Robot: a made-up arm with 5 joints.
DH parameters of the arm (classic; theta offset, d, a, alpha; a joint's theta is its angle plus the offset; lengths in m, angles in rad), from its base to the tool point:
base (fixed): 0 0.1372 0.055 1.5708
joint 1: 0 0.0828 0.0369 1.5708
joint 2: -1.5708 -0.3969 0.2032 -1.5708
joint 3: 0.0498 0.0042 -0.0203 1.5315
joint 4: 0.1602 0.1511 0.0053 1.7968
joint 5: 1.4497 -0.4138 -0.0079 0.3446
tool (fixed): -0.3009 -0.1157 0 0
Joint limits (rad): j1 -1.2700..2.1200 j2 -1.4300..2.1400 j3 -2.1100..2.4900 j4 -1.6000..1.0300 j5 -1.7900..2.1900
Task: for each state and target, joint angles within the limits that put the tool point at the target. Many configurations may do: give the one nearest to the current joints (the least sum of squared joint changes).
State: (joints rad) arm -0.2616 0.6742 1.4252 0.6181 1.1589
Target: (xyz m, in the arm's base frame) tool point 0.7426 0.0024 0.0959
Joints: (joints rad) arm -0.2586 0.6632 1.6745 0.3896 1.1669
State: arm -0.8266 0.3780 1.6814 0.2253 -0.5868
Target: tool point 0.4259 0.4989 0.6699
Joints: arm 0.0565 -0.3012 1.9305 -0.2701 -0.6639
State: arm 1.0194 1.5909 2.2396 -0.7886 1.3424
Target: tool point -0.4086 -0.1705 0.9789
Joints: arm 0.9257 0.9801 1.9015 -1.2076 1.3723
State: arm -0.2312 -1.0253 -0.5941 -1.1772 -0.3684
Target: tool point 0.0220 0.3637 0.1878
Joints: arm -0.6220 -1.4300 -0.9921 -0.8459 -0.2799
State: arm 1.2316 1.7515 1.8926 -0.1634 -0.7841
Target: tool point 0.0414 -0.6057 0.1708
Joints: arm 1.3745 2.0939 0.8670 0.2935 -0.6246
